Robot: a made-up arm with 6 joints.
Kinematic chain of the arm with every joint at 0, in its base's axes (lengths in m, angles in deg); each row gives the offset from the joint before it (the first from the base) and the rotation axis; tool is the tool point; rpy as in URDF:
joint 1: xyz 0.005 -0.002 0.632 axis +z
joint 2: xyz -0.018 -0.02 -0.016 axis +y
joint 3: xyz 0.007 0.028 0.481 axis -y
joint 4: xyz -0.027 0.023 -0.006 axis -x
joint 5: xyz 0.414 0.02 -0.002 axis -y
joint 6: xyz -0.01 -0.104 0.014 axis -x
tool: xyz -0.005 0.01 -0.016 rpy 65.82 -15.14 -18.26
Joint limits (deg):
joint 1: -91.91..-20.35
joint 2: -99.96..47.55
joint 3: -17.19..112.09
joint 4: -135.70..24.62
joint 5: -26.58..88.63
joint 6: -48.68..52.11
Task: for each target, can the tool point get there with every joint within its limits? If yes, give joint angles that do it. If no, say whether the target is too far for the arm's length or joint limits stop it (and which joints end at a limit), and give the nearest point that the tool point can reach.
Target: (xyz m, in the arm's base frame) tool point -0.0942 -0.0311 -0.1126
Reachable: no: joint limits stop it (at a limit: joint 1, joint 2, joint 3, joint 5, joint 6) | nearest point 0.0057 -0.4231 0.5412 | short by 0.769 m
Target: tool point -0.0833 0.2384 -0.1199
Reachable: no: joint limits stop it (at a limit: joint 2, joint 3, joint 4, joint 5, joint 6) | nearest point -0.2694 0.7450 0.3097 | short by 0.690 m
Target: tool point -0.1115 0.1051 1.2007
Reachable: yes | joints -43.45 -54.60 6.69 -50.92 67.25 -3.50
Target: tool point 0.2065 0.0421 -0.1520
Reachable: no: joint limits stop it (at a limit: joint 1, joint 2, joint 3, joint 5, joint 6) | nearest point 0.4140 -0.1078 0.5409 | short by 0.739 m
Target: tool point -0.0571 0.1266 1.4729
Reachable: yes | joints -81.40 -9.74 88.66 8.21 77.95 -9.52
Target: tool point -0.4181 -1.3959 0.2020
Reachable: no: too far | nearest point -0.0771 -0.6632 0.7139 | short by 0.957 m
